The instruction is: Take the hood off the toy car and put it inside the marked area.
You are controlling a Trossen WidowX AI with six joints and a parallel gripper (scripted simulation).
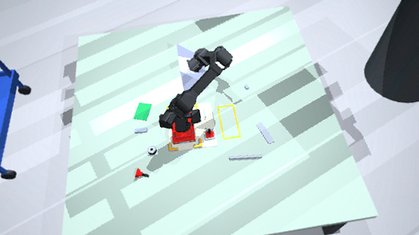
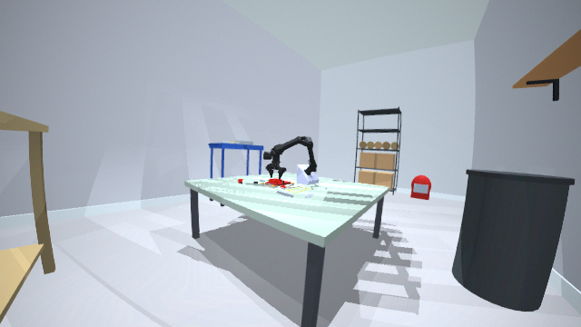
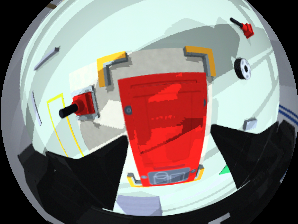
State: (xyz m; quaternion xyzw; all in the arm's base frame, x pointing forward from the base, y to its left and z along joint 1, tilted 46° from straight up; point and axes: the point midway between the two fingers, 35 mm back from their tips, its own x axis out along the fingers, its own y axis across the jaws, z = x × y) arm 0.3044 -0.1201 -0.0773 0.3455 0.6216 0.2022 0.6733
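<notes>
Right now my gripper tip is 10 mm above the red hood. From my gripper tip the other things lie so: green block (190 mm behind, 170 mm to the right, 50 mm below); then wheel (50 mm ahead, 170 mm to the right, 40 mm below).
</notes>
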